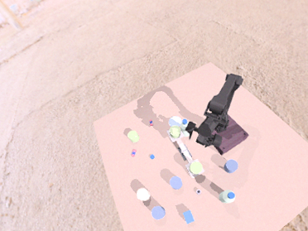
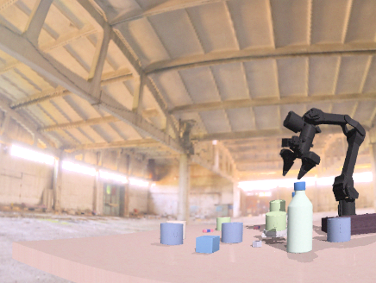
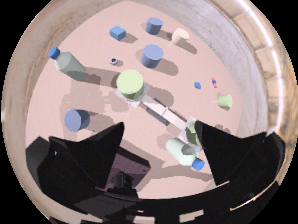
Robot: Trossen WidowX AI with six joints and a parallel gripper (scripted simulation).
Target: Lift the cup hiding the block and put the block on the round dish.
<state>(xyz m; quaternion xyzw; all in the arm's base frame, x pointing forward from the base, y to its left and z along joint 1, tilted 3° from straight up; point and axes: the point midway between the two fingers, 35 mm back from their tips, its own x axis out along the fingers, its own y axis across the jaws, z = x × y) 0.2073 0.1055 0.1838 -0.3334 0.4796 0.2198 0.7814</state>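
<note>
Now: the pale teal block 170 mm below my gripper tip, 80 mm to the left of it and 40 mm ahead of it. Also, from my gripper tip: cream cylinder: 410 mm ahead, 180 mm below, 120 mm to the left; pale round dish: 300 mm to the right, 210 mm below, 30 mm ahead.
</note>
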